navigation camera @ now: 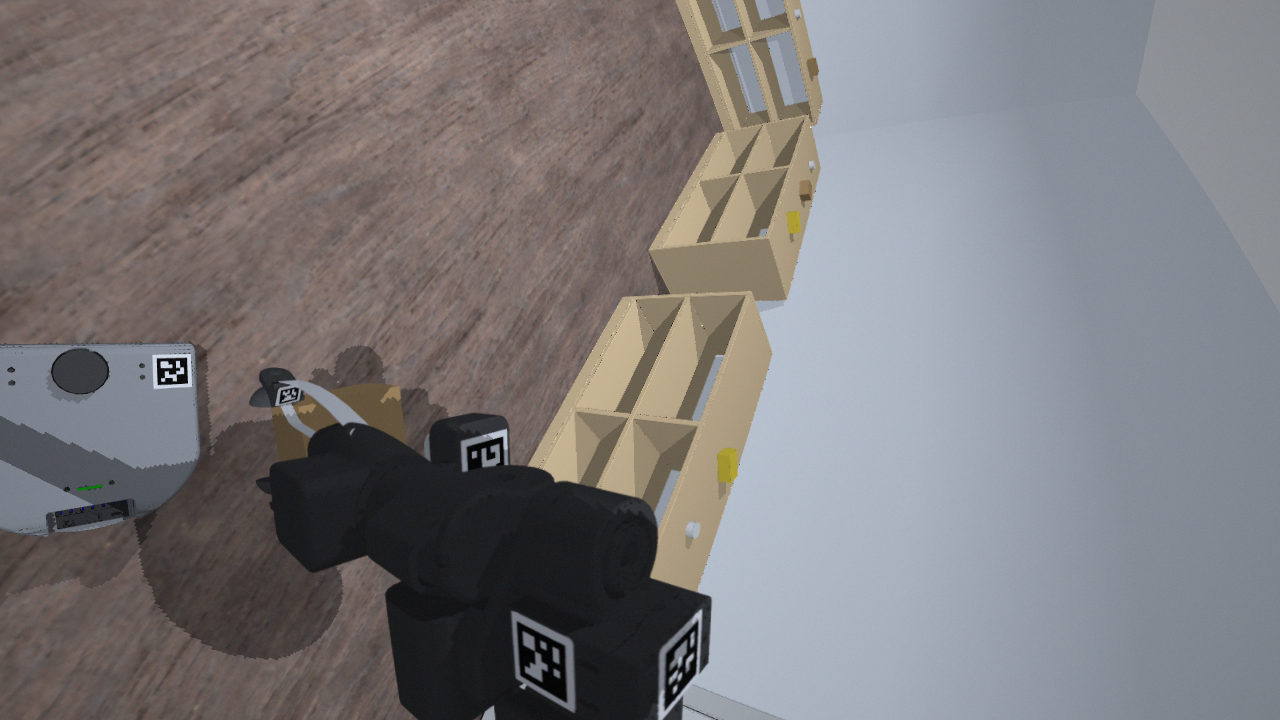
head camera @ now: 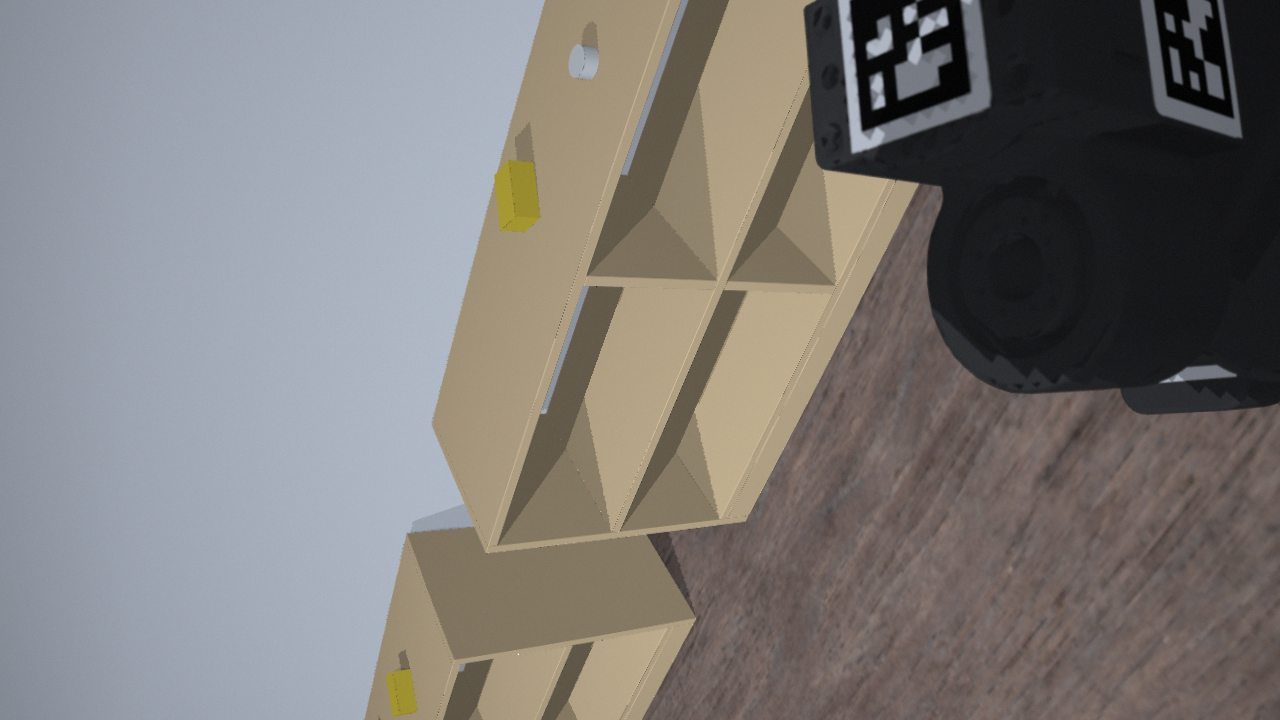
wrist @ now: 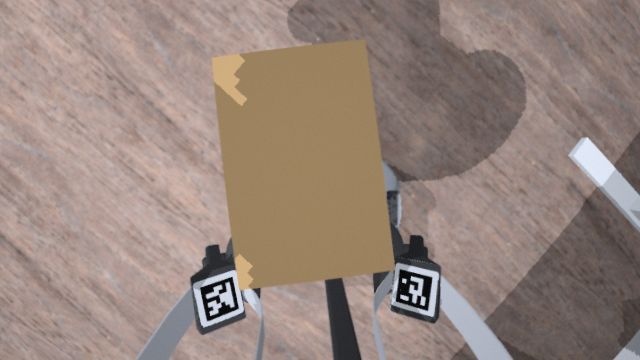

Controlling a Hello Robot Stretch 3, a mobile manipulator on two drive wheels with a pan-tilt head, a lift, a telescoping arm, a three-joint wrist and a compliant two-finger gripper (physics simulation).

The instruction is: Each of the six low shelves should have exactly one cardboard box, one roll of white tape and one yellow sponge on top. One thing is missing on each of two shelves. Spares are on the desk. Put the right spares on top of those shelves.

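My gripper (navigation camera: 271,436) (wrist: 315,247) is shut on a brown cardboard box (navigation camera: 384,411) (wrist: 305,165), held between the fingertips above the floor, near the robot's base. The nearest low shelf (head camera: 501,358) (navigation camera: 742,385) has a yellow sponge (head camera: 519,197) (navigation camera: 727,465) and a white tape roll (head camera: 583,61) (navigation camera: 691,530) on top; no box shows on its visible top. The second shelf (head camera: 546,591) (navigation camera: 716,273) bears a sponge (head camera: 401,692) (navigation camera: 793,222), a box (navigation camera: 805,189) and a tape roll (navigation camera: 811,165). The gripper and held box are outside the head view.
A third shelf (navigation camera: 748,41) shows partly, with a box (navigation camera: 812,67) and tape roll (navigation camera: 797,14) on top. The grey robot base (navigation camera: 170,420) is left of the gripper in the navigation view. A pale bar (wrist: 595,162) shows at the wrist view's right. The desk cannot be made out.
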